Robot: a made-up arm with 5 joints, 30 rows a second.
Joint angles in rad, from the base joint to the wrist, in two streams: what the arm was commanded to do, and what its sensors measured. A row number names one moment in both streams.
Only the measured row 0 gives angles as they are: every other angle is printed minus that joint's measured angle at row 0.
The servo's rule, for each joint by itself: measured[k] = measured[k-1] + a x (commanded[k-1-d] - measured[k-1]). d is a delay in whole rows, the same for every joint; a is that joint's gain. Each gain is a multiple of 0.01, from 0.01 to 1. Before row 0 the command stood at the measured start. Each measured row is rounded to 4 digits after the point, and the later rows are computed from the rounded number. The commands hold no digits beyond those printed.
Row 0, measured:
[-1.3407 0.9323 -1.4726 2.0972 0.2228]
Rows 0 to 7, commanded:
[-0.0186 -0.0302 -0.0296 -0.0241 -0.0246]
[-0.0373 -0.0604 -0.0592 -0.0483 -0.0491]
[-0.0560 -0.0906 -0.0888 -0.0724 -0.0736]
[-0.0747 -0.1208 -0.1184 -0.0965 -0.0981]
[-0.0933 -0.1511 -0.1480 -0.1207 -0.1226]
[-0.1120 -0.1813 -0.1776 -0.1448 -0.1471]
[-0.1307 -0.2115 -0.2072 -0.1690 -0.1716]
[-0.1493 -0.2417 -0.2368 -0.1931 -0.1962]
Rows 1 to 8, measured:
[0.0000 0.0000 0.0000 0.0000 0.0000]
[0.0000 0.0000 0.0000 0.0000 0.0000]
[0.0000 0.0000 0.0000 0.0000 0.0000]
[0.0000 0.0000 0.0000 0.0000 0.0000]
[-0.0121 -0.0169 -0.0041 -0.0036 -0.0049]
[-0.0285 -0.0413 -0.0118 -0.0103 -0.0137]
[-0.0464 -0.0689 -0.0226 -0.0196 -0.0257]
[-0.0648 -0.0980 -0.0360 -0.0311 -0.0402]
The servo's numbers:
d 4
a 0.65 0.56 0.14 0.15 0.20

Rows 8 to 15, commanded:
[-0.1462 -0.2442 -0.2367 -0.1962 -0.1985]
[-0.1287 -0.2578 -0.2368 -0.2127 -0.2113]
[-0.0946 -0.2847 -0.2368 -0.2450 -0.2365]
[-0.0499 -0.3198 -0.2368 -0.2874 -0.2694]
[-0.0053 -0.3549 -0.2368 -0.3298 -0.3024]
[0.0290 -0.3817 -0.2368 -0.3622 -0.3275]
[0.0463 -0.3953 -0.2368 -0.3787 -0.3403]
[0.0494 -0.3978 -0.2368 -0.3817 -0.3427]
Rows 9 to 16, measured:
[-0.0833 -0.1277 -0.0517 -0.0445 -0.0567]
[-0.1020 -0.1577 -0.0693 -0.0595 -0.0748]
[-0.1207 -0.1878 -0.0886 -0.0759 -0.0942]
[-0.1393 -0.2180 -0.1093 -0.0935 -0.1146]
[-0.1438 -0.2327 -0.1271 -0.1089 -0.1314]
[-0.1340 -0.2468 -0.1425 -0.1245 -0.1474]
[-0.1084 -0.2680 -0.1557 -0.1426 -0.1652]
[-0.0704 -0.2970 -0.1671 -0.1643 -0.1860]

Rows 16 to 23, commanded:
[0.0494 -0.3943 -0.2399 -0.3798 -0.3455]
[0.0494 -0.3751 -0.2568 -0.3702 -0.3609]
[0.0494 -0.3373 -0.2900 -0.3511 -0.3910]
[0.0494 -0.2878 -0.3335 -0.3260 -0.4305]
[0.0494 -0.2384 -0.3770 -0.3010 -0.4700]
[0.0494 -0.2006 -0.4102 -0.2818 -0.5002]
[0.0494 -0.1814 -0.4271 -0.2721 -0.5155]
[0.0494 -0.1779 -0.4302 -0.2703 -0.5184]
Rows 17 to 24, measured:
[-0.0281 -0.3294 -0.1769 -0.1891 -0.2093]
[0.0090 -0.3587 -0.1853 -0.2151 -0.2329]
[0.0332 -0.3792 -0.1925 -0.2396 -0.2544]
[0.0437 -0.3896 -0.1987 -0.2609 -0.2721]
[0.0474 -0.3922 -0.2045 -0.2787 -0.2868]
[0.0487 -0.3826 -0.2118 -0.2924 -0.3016]
[0.0492 -0.3572 -0.2227 -0.3012 -0.3195]
[0.0493 -0.3183 -0.2382 -0.3049 -0.3417]

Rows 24 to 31, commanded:
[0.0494 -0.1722 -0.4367 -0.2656 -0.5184]
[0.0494 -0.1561 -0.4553 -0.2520 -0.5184]
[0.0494 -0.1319 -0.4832 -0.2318 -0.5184]
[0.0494 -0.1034 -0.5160 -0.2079 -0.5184]
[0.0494 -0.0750 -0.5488 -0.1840 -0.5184]
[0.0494 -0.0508 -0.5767 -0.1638 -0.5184]
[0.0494 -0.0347 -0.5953 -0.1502 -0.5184]
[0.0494 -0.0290 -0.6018 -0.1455 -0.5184]
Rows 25 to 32, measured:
[0.0494 -0.2736 -0.2576 -0.3043 -0.3674]
[0.0494 -0.2327 -0.2790 -0.3009 -0.3940]
[0.0494 -0.2040 -0.2997 -0.2966 -0.4183]
[0.0494 -0.1894 -0.3180 -0.2927 -0.4383]
[0.0494 -0.1798 -0.3346 -0.2886 -0.4543]
[0.0494 -0.1665 -0.3515 -0.2831 -0.4671]
[0.0494 -0.1471 -0.3699 -0.2754 -0.4774]
[0.0494 -0.1226 -0.3904 -0.2653 -0.4856]

